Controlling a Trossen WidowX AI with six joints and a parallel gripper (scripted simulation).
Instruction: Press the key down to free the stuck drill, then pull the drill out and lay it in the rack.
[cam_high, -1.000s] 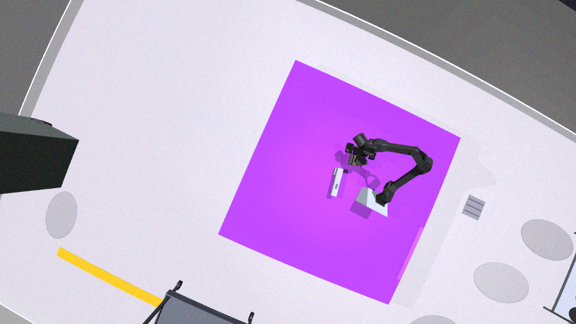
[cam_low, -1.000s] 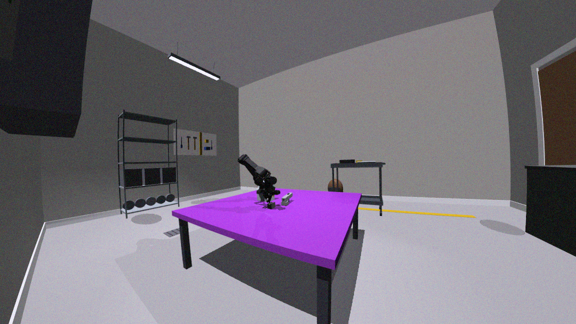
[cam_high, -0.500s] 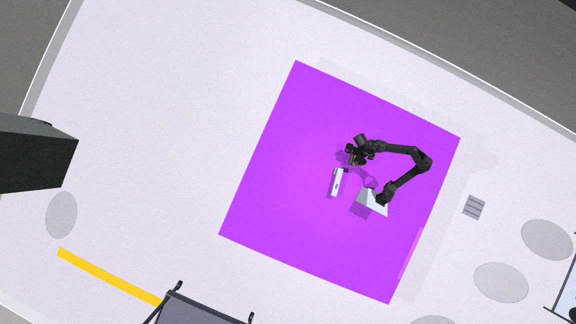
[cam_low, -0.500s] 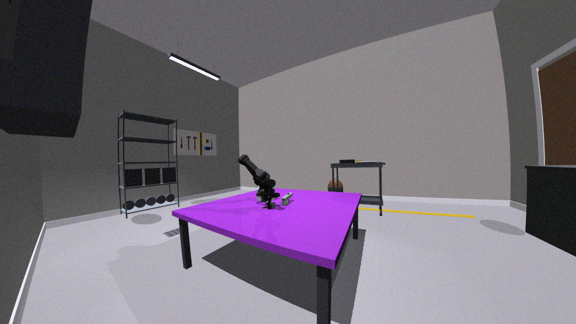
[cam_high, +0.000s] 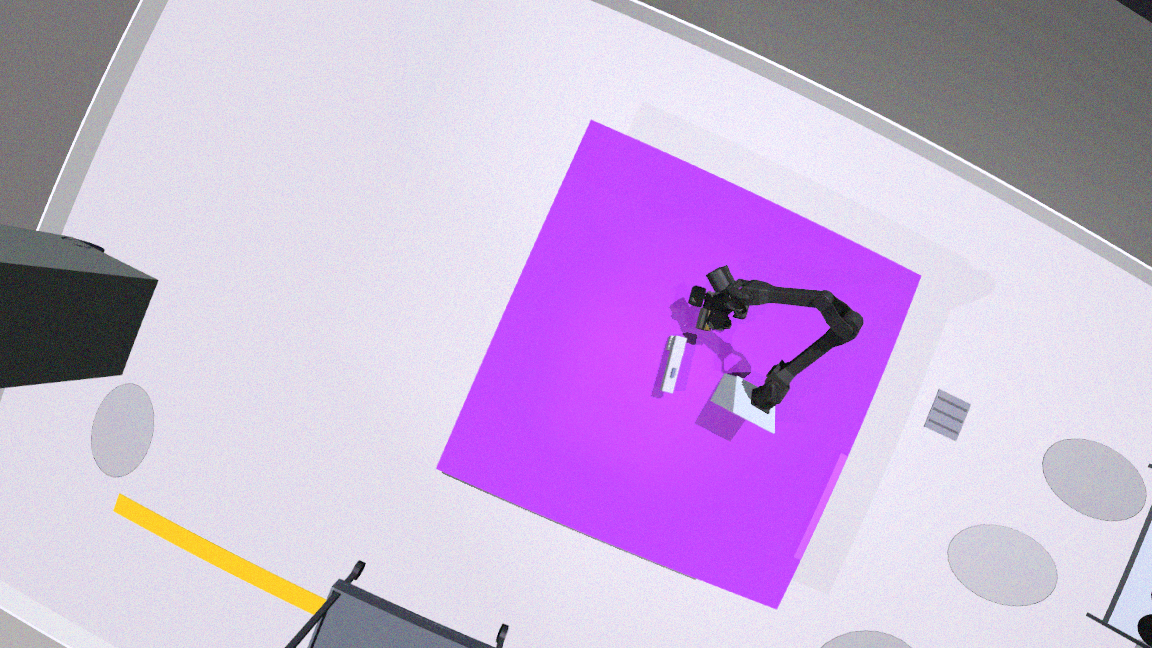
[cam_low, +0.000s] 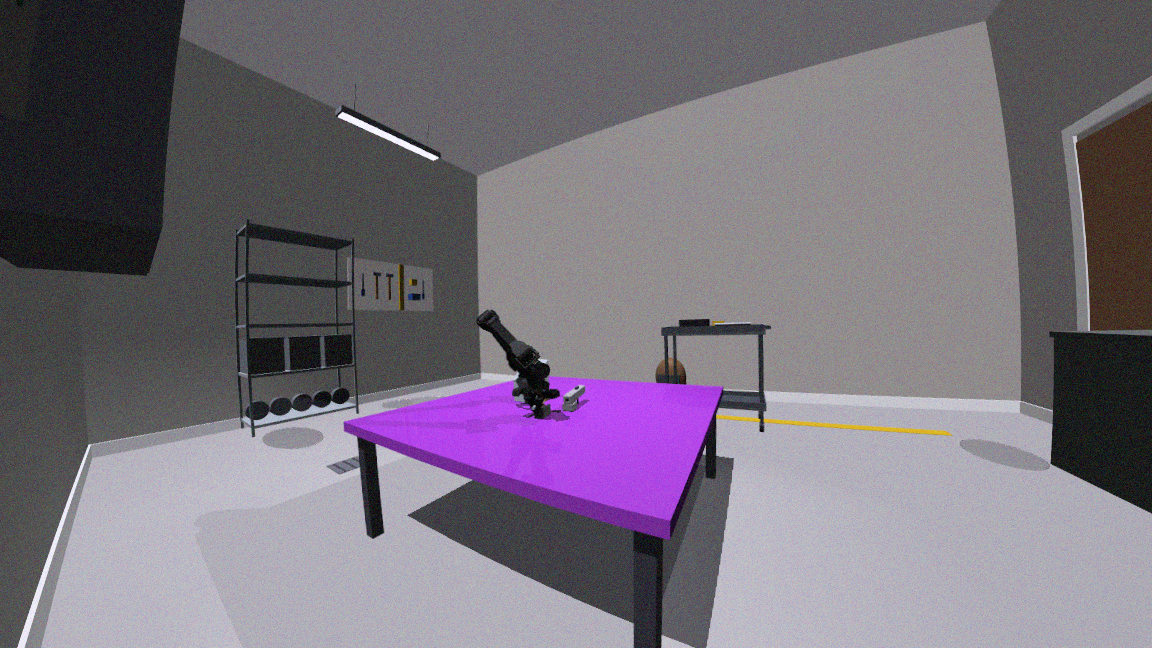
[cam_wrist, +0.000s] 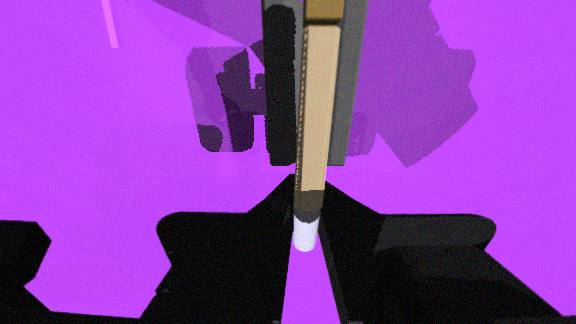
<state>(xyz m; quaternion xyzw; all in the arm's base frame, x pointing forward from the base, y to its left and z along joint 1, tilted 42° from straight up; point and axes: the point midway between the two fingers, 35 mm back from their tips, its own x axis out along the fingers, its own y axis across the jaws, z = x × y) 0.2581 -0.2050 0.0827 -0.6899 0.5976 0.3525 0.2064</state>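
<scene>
Now: gripper tip 1 cm past the slim drill, 4 cm to the right of it and 4 cm below it. The rest, counted from my gripper tip: rack 1 cm behind, 5 cm to the left; dark key 1 cm ahead, 26 cm to the left, 3 cm above; pale grey block 2 cm ahead, 23 cm to the left, 3 cm above.
</scene>
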